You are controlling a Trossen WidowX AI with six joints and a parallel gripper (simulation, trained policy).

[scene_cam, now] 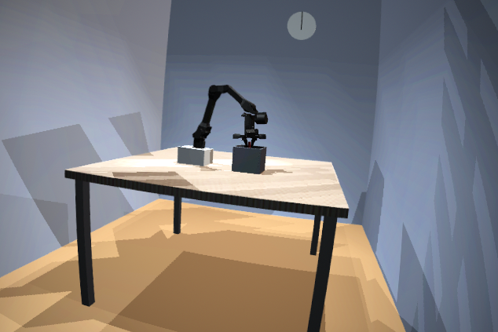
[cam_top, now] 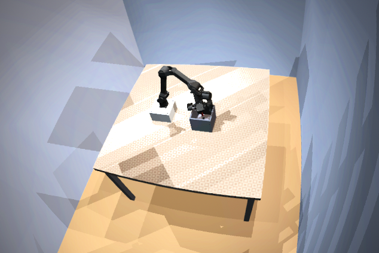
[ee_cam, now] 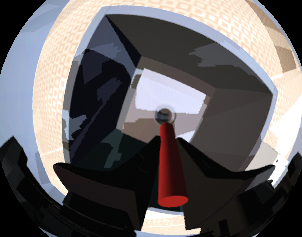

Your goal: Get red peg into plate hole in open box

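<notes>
Right now the red peg is 20 mm above my gripper tip. From my gripper tip the other things lie so: pale plate (60 mm below, 10 mm to the right, 10 mm ahead).
</notes>
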